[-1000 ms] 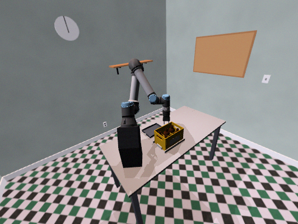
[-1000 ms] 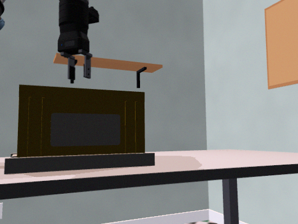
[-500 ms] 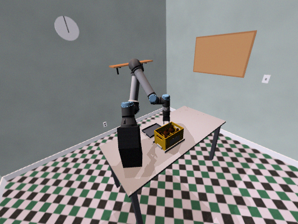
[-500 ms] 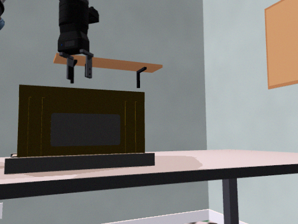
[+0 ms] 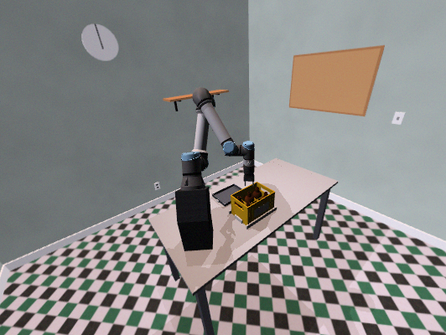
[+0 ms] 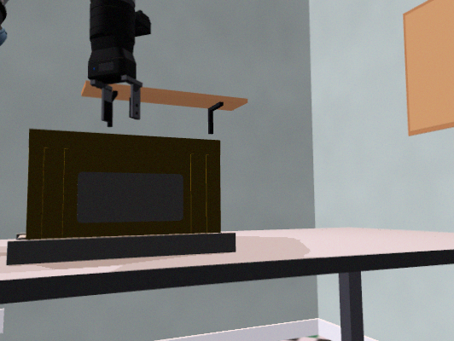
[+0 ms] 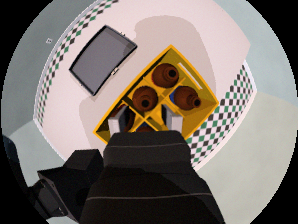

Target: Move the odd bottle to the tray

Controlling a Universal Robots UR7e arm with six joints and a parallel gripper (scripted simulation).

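Right now the crate is 16 cm below my hand and 4 cm to the right of it. The rest, counted from my hand: dark tray: 24 cm to the left, 23 cm below, 5 cm behind; brown bottle: 15 cm below, 9 cm ahead, 2 cm to the left.
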